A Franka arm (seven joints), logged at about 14 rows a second.
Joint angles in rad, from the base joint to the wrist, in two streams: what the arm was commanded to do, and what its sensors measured. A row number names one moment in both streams.
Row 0, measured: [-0.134, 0.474, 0.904, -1.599, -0.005, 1.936, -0.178]
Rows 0 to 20, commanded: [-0.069, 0.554, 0.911, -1.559, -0.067, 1.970, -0.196]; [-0.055, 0.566, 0.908, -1.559, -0.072, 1.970, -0.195]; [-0.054, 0.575, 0.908, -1.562, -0.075, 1.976, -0.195]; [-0.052, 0.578, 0.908, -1.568, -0.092, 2.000, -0.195]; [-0.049, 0.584, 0.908, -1.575, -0.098, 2.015, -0.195]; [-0.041, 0.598, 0.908, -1.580, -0.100, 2.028, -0.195]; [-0.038, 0.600, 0.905, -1.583, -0.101, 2.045, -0.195]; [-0.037, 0.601, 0.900, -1.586, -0.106, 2.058, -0.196]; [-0.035, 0.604, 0.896, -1.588, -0.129, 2.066, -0.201]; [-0.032, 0.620, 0.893, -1.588, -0.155, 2.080, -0.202]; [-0.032, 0.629, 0.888, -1.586, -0.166, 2.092, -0.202]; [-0.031, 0.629, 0.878, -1.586, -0.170, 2.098, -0.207]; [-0.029, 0.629, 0.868, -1.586, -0.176, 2.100, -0.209]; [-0.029, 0.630, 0.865, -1.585, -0.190, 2.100, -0.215]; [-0.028, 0.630, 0.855, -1.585, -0.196, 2.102, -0.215]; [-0.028, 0.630, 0.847, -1.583, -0.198, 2.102, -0.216]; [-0.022, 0.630, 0.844, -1.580, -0.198, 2.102, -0.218]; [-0.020, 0.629, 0.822, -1.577, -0.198, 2.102, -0.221]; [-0.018, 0.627, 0.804, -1.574, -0.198, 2.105, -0.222]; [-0.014, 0.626, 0.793, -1.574, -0.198, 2.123, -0.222]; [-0.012, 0.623, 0.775, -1.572, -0.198, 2.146, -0.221]
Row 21, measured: [-0.039, 0.620, 0.827, -1.582, -0.174, 2.108, -0.202]
